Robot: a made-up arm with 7 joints.
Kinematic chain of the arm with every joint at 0, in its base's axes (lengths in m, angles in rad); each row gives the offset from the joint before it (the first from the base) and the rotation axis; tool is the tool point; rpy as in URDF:
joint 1: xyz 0 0 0.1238 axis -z
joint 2: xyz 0 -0.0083 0.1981 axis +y
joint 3: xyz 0 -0.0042 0.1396 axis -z
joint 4: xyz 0 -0.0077 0.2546 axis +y
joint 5: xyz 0 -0.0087 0.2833 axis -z
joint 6: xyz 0 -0.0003 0.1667 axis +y
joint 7: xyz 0 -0.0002 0.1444 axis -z
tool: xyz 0 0 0 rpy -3.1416 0 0
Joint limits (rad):
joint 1: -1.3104..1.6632
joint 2: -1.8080..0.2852
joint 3: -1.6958..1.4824
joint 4: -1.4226..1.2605
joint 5: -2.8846..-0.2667
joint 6: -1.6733..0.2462
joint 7: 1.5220..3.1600
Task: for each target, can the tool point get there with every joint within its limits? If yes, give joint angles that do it. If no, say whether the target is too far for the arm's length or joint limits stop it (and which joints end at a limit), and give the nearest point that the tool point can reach.
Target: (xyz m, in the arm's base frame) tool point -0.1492 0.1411 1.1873
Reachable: yes | joints 0.7788 0.0098 0.6279 -0.5465 -2.2975 -1.2665 1.8666
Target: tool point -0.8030 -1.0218 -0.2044
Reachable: no: too far | nearest point -0.5690 -0.7241 -0.0252 | short by 0.419 m
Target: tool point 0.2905 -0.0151 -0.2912
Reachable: no: joint limits stop it (at a limit: joint 1, joint 2, joint 4, joint 5) | nearest point 0.2490 0.2048 -0.2191 | short by 0.235 m
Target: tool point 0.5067 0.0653 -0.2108
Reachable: no: joint limits stop it (at a limit: joint 1, joint 2, joint 4, joint 5) | nearest point 0.4108 0.2319 -0.1390 | short by 0.205 m
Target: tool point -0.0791 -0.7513 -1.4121
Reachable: no: too far | nearest point -0.0839 -0.5069 -0.3503 | short by 1.090 m
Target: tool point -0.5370 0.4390 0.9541
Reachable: yes | joints 0.4075 -0.4932 0.6951 -0.6538 -2.3185 -0.1212 2.1923
